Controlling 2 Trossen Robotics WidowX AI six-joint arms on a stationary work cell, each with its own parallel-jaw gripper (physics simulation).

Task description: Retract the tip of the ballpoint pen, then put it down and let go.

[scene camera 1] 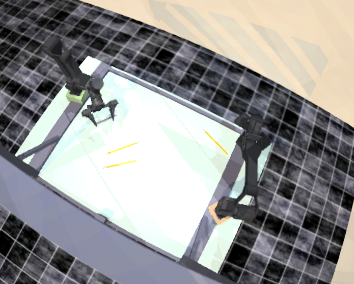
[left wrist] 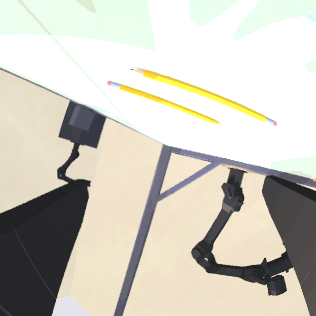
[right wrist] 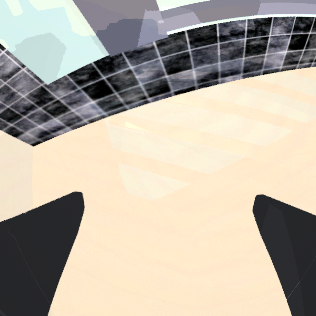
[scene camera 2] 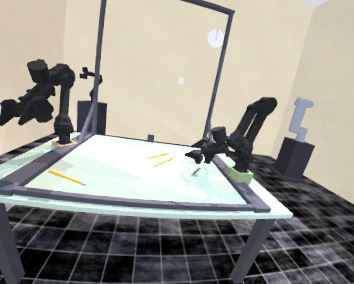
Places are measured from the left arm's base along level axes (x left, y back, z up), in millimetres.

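Where they show: left gripper, fingertip midpoint: [scene camera 1: 105, 124] [left wrist: 178, 187] [scene camera 2: 188, 150]; right gripper, fingertip midpoint: [right wrist: 171, 203] [scene camera 2: 9, 125]; left arm's base, link origin: [scene camera 1: 76, 90] [scene camera 2: 240, 169]; right arm's base, link origin: [scene camera 1: 221, 211] [left wrist: 237, 169] [scene camera 2: 64, 142].
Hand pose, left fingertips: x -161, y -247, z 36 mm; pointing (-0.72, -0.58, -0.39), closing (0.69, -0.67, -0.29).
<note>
Things, the pixels of their top centre, and the offset from my left fingertips.
- thin grey-blue pen, top centre: [scene camera 1: 105, 118] [scene camera 2: 196, 170] dy +41, dx +63, dz -88 mm
- third yellow pencil, top centre: [scene camera 2: 66, 176] [scene camera 1: 215, 141] dy -553, dx +106, dz -94 mm
- green block, top centre: [scene camera 1: 76, 90] [scene camera 2: 240, 169] dy +247, dx +161, dz -36 mm
A thin grey-blue pen [scene camera 1: 106, 120] [scene camera 2: 196, 172] lies on the table at the upper left in scene camera 1. Its tip is too small to make out, and it does not show in the left wrist view. My left gripper [scene camera 1: 105, 123] [scene camera 2: 192, 158] [left wrist: 178, 187] is open and empty. Its fingers hang above the pen, apart from it, one toward each end as seen in scene camera 1. My right gripper [scene camera 2: 13, 118] [right wrist: 171, 203] is open and empty, raised away from the pen beyond the table's side.
Two yellow pencils [scene camera 1: 123, 148] [scene camera 1: 121, 164] [left wrist: 200, 93] [left wrist: 170, 104] lie near the pen. A third yellow pencil [scene camera 1: 216, 142] [scene camera 2: 67, 177] lies farther off, near the right arm's side. Dark frame beams [scene camera 1: 175, 102] edge the table. A green block [scene camera 1: 76, 96] [scene camera 2: 240, 174] sits under the left arm's base.
</note>
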